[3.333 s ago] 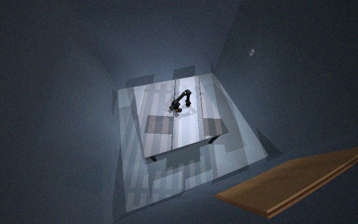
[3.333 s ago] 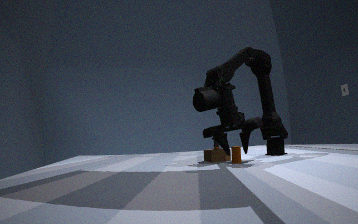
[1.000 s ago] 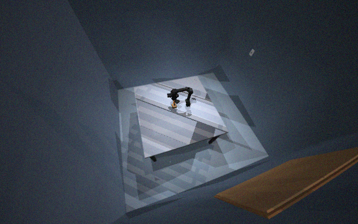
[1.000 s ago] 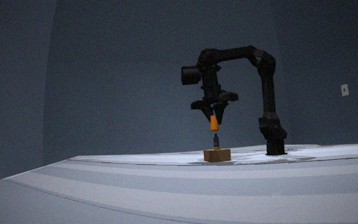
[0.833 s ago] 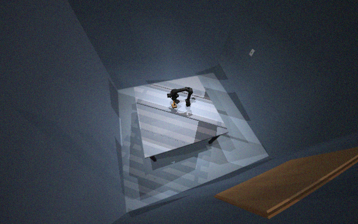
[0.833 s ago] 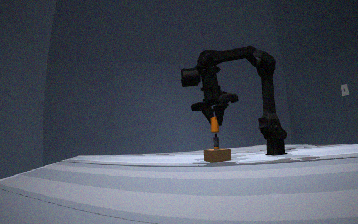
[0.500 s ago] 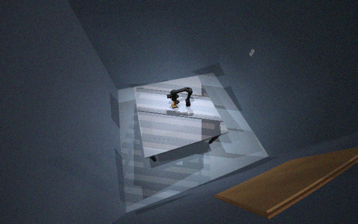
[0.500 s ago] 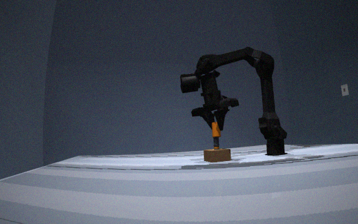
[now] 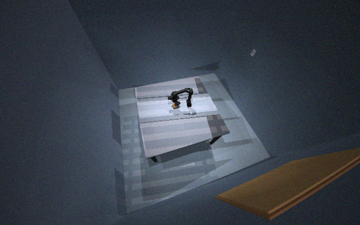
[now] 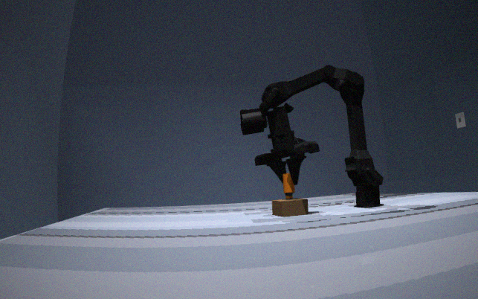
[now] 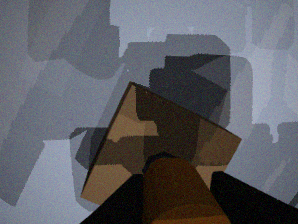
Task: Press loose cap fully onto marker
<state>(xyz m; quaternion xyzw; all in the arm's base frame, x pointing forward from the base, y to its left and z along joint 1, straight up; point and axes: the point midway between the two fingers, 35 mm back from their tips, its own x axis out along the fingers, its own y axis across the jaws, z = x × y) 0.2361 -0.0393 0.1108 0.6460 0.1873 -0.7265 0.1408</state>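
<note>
The orange cap is 1 cm ahead of my gripper tip and 1 cm above it. From my gripper tip the other things lie so: holder block: 1 cm ahead, 6 cm below.
</note>
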